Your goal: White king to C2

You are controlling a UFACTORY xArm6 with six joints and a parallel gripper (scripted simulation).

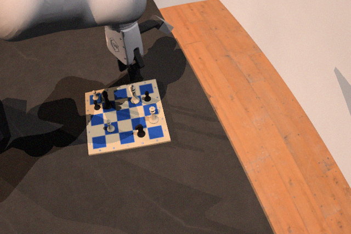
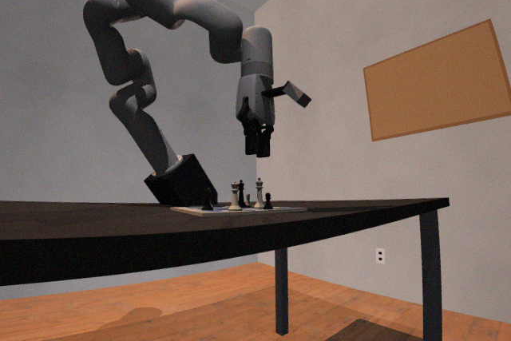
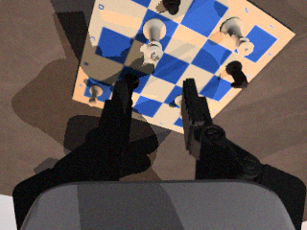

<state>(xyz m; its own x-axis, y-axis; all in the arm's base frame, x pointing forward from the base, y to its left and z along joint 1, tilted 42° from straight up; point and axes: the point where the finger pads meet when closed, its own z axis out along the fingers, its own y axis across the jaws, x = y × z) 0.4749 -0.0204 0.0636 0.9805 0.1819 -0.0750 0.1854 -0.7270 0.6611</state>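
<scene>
Right now my hand is 10 cm above the white king. From my hand the other things lie so: white pawn (12 cm below, 10 cm behind, 7 cm to the left); chessboard (13 cm below, 5 cm behind, 3 cm to the right); white queen (10 cm below, 8 cm to the right, 2 cm ahead).
</scene>
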